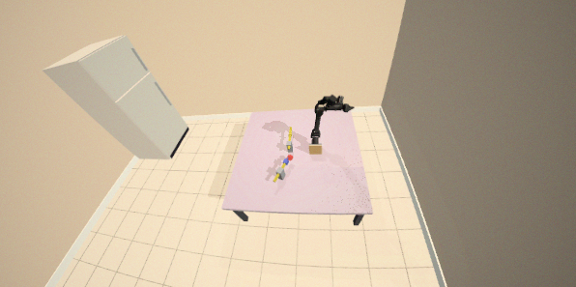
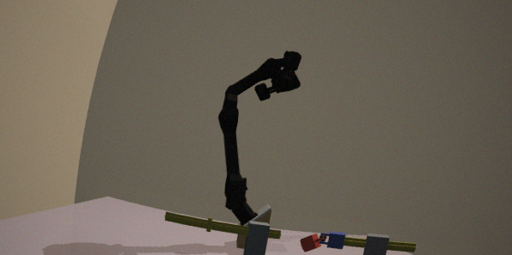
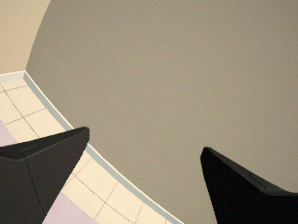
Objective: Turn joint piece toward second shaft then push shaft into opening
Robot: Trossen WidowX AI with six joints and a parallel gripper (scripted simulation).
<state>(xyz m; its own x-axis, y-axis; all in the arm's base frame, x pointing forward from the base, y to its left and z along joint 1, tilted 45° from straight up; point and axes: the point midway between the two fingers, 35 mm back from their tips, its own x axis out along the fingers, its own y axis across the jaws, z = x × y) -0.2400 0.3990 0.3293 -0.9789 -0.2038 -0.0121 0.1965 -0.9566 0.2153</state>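
Now: the red joint piece 56 cm ahead of my gripper tip, 50 cm below it and 10 cm to the left of it.
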